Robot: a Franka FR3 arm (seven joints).
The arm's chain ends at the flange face. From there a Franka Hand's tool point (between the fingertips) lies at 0.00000 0.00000 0.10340 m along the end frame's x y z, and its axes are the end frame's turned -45 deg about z.
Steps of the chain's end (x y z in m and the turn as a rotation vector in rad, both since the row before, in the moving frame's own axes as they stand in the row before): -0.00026 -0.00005 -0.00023 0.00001 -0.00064 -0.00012; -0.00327 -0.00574 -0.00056 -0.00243 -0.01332 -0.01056; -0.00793 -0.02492 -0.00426 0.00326 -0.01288 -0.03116; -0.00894 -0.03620 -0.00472 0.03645 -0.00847 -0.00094; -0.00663 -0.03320 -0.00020 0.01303 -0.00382 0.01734; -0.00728 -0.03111 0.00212 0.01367 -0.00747 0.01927
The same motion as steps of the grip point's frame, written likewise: -0.00019 -0.00027 -0.00023 0.00046 -0.00045 -0.00012; 0.00059 -0.00716 -0.00057 0.00770 -0.01114 -0.01056; 0.01129 -0.02440 -0.00427 0.01141 -0.00680 -0.03116; 0.02132 -0.03520 -0.00479 0.03176 0.01978 -0.00094; 0.01947 -0.02939 -0.00021 0.01191 0.00651 0.01734; 0.01732 -0.02869 0.00211 0.01495 0.00438 0.01927
